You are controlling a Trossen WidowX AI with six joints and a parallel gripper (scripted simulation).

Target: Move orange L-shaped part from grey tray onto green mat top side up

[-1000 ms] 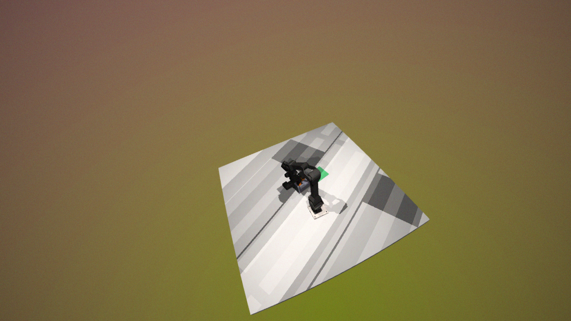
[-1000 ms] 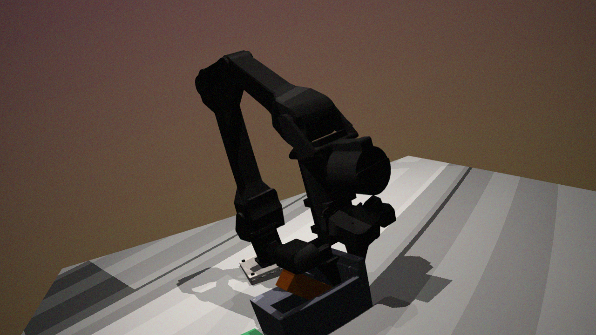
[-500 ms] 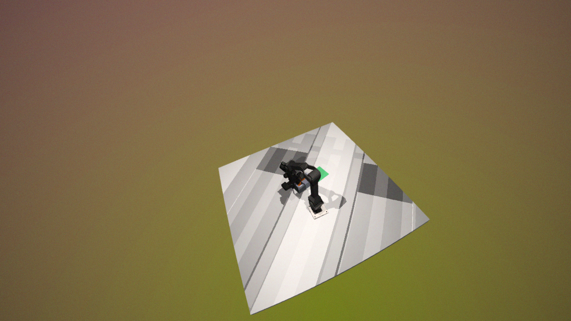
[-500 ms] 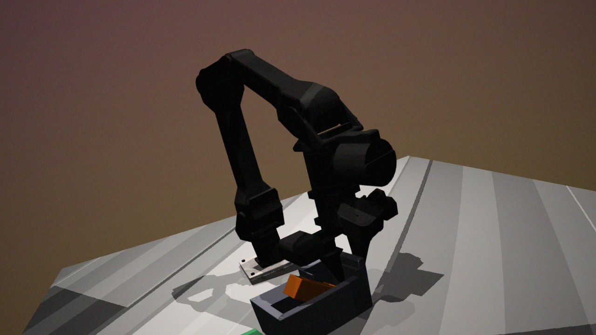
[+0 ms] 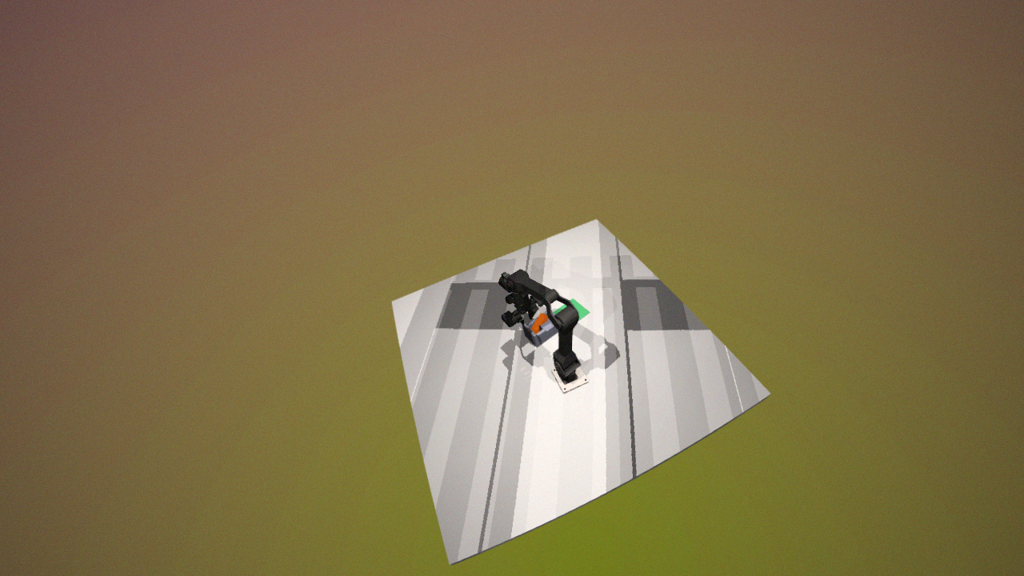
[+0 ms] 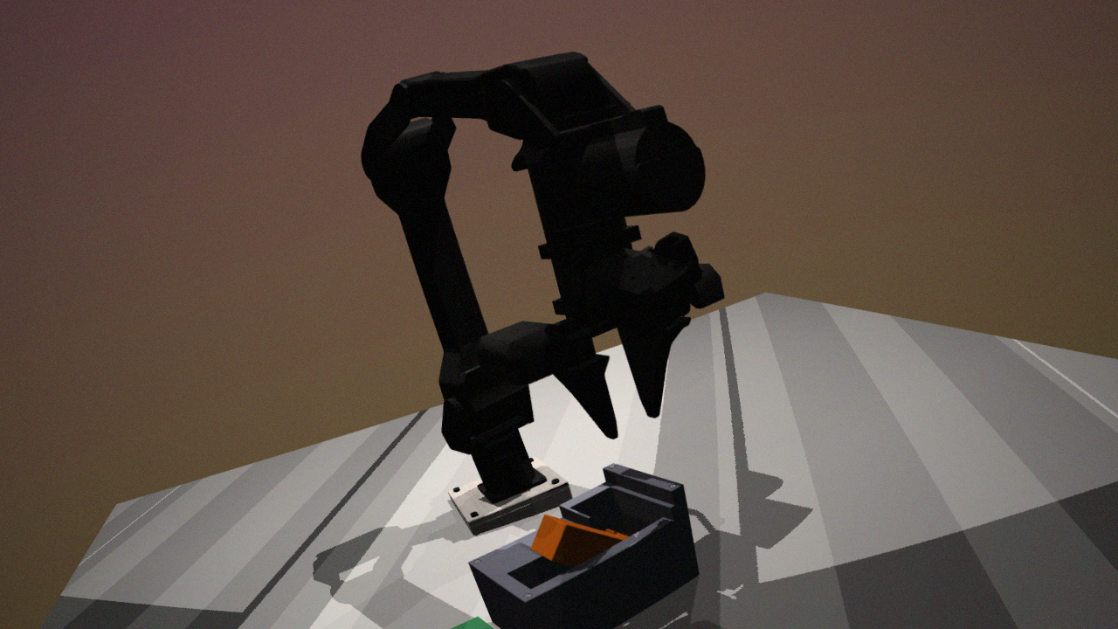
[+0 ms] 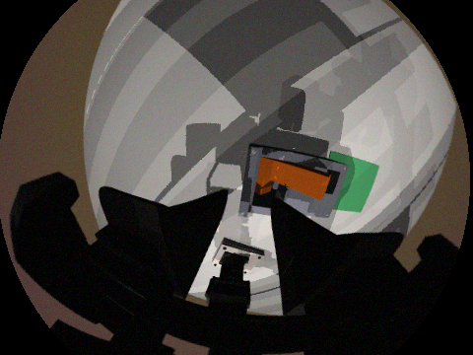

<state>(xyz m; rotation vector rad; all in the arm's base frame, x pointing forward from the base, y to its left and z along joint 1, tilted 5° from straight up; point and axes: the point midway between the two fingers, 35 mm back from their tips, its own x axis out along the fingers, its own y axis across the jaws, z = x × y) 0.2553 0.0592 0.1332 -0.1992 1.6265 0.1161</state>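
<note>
The orange L-shaped part is 40 mm to the right of my gripper tip and 90 mm below it. The rest, counted from my gripper tip: green mat 40 mm ahead, 220 mm to the right, 150 mm below.
</note>
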